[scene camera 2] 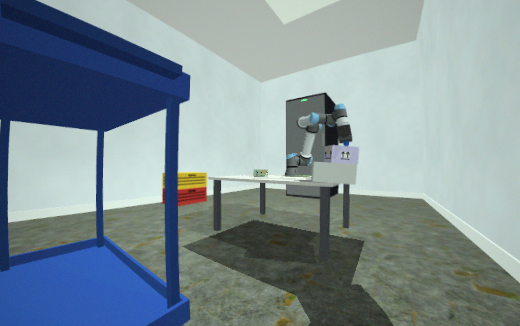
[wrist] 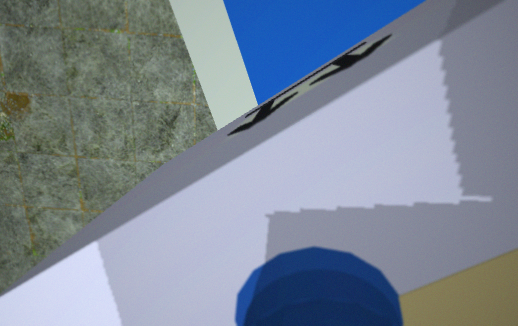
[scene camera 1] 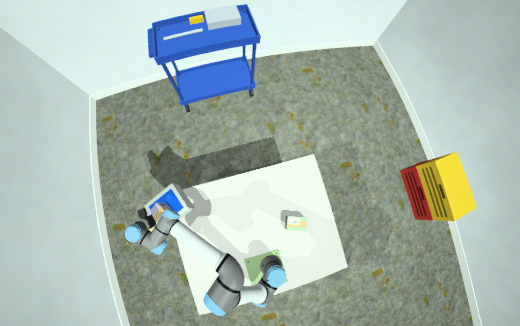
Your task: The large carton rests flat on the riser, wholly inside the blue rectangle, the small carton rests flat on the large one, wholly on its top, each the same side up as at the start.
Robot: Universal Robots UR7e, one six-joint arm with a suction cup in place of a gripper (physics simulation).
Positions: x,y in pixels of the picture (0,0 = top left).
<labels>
my suction cup: grips a large lavender carton (wrist: pixel 393 150)
</labels>
